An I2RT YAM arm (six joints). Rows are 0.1 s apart.
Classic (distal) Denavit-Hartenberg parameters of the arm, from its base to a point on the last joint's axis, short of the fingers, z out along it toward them. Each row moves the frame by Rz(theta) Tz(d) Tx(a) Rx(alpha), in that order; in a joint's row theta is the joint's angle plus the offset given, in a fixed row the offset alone. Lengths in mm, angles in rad.
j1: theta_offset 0; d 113.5; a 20; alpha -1.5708
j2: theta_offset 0; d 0; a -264; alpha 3.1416
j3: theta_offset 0.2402; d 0; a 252.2; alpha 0
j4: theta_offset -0.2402; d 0; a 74; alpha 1.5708
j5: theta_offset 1.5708; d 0; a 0; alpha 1.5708
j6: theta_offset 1.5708; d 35.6; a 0; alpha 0
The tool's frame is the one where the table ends.
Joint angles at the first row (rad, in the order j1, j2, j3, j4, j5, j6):
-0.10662, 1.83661, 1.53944, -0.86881, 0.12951, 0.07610
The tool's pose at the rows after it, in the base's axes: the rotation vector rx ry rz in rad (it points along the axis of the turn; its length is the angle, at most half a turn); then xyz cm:
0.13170 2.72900 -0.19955 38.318 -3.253 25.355
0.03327 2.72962 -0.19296 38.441 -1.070 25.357
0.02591 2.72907 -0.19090 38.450 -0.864 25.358
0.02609 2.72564 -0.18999 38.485 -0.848 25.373
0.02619 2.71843 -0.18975 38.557 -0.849 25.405
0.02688 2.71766 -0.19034 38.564 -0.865 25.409
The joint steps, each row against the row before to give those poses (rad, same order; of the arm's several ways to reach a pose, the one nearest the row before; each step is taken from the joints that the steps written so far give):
0.03396, -0.00001, -0.00003, 0.00344, 0.00077, -0.07934
0.05721, 0.00002, 0.00005, -0.00002, 0.00381, -0.01564
0.00533, 0.00000, -0.00003, 0.00041, -0.00039, -0.00001
0.00039, 0.00001, 0.00002, 0.00342, -0.00038, 0.00038
-0.00001, -0.00002, -0.00002, 0.00726, 0.00000, -0.00039
-0.00038, -0.00001, 0.00001, 0.00074, 0.00038, 0.00001

